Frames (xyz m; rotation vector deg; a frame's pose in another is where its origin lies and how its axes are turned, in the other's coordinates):
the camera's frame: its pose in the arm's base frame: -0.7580 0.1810 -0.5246 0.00 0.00 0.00
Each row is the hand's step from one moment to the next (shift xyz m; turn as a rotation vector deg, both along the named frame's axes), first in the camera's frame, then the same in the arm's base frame.
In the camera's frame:
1: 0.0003 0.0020 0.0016 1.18 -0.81 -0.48
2: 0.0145 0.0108 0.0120 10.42 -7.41 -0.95
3: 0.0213 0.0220 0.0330 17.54 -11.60 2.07
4: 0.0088 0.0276 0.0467 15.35 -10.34 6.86
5: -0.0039 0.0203 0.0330 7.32 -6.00 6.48
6: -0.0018 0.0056 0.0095 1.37 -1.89 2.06
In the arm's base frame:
1: 0.0003 0.0020 0.0016 1.18 -0.81 -0.48
2: 0.0145 0.0108 0.0120 10.42 -7.41 -0.95
3: 0.0213 0.0220 0.0330 17.54 -11.60 2.07
4: 0.0088 0.0276 0.0467 15.35 -10.34 6.86
5: -0.0039 0.0203 0.0330 7.32 -6.00 6.48
6: -0.0018 0.0056 0.0095 1.37 -1.89 2.06

